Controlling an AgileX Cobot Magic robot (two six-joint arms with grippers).
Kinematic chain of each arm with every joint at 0, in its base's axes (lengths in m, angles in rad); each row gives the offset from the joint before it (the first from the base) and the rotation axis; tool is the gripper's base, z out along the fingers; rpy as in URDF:
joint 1: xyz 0 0 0.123 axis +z
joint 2: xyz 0 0 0 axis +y
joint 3: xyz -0.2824 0 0.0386 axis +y
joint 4: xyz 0.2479 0 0.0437 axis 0.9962 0 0.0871
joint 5: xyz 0 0 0 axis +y
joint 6: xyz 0.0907 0 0.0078 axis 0.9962 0 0.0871
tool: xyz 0 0 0 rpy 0 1.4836 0
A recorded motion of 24 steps. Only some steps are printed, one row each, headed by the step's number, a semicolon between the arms.
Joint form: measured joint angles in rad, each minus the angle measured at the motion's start. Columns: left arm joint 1, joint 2, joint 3, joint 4, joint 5, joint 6; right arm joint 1, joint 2, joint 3, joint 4, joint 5, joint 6.
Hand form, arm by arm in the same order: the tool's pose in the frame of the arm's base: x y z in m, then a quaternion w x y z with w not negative. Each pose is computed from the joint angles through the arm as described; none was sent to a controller.
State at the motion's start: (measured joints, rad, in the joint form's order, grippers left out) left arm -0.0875 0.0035 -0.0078 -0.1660 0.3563 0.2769; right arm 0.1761 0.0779 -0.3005 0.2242 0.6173 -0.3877
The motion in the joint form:
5: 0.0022 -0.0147 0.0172 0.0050 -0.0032 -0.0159; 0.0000 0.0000 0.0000 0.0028 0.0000 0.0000
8: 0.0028 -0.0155 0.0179 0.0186 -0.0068 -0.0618; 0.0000 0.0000 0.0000 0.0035 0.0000 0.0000
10: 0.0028 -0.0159 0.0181 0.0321 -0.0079 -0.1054; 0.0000 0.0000 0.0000 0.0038 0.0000 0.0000
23: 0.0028 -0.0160 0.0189 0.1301 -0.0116 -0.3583; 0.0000 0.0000 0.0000 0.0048 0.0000 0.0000
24: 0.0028 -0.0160 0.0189 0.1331 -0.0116 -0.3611; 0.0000 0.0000 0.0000 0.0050 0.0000 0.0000
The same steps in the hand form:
5: 0.0522 -0.0095 0.1791 0.60950 0.09399 0.78706 -0.01452; 0.0372 0.0187 0.2544 0.59474 -0.18865 0.78018 0.04488
8: 0.0523 -0.0091 0.1792 0.61042 0.07904 0.78781 -0.02242; 0.0372 0.0187 0.2544 0.59475 -0.18854 0.78018 0.04521
10: 0.0523 -0.0086 0.1791 0.61034 0.06541 0.78886 -0.02999; 0.0372 0.0187 0.2544 0.59476 -0.18849 0.78018 0.04536
23: 0.0527 -0.0056 0.1789 0.60756 -0.00836 0.79150 -0.06575; 0.0372 0.0188 0.2544 0.59477 -0.18832 0.78018 0.04583
24: 0.0527 -0.0055 0.1789 0.60759 -0.00866 0.79151 -0.06534; 0.0372 0.0188 0.2544 0.59478 -0.18829 0.78018 0.04592

